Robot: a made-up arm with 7 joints.
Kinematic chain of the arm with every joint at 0, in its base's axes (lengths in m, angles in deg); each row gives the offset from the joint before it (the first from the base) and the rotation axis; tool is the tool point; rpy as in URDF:
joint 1: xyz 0 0 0.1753 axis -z
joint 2: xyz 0 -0.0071 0.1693 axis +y
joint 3: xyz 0 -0.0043 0.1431 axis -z
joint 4: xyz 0 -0.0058 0.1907 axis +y
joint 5: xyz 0 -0.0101 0.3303 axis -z
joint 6: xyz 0 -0.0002 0.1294 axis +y
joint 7: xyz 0 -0.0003 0.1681 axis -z
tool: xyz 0 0 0 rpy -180 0 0
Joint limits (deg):
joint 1: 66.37..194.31
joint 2: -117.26..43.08
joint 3: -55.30..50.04
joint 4: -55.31..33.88
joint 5: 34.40..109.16
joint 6: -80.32..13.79
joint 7: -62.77..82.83
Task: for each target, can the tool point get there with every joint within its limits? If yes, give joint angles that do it. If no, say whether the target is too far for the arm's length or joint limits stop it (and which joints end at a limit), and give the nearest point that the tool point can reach.
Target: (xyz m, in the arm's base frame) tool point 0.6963 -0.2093 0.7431
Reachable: yes | joints 177.31 -37.62 21.27 -44.96 98.25 -59.25 32.88
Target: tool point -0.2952 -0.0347 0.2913
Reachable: no: joint limits stop it (at a limit: joint 1, joint 3, joint 4, joint 5, joint 6) | nearest point -0.5364 0.3245 0.0291 | short by 0.506 m
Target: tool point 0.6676 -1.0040 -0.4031
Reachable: no: too far | nearest point 0.4919 -0.5106 -0.1590 | short by 0.578 m
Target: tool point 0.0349 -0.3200 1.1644
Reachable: yes | joints 101.73 26.23 -14.22 -2.72 77.62 -61.84 10.68
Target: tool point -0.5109 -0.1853 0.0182
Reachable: no: joint limits stop it (at a limit: joint 1, joint 2, joint 3, joint 4, joint 5, joint 6) | nearest point -0.4471 0.1203 -0.1829 | short by 0.371 m
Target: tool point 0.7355 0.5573 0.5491
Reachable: yes | joints 137.19 -65.19 27.83 -20.07 54.95 -5.62 -12.39
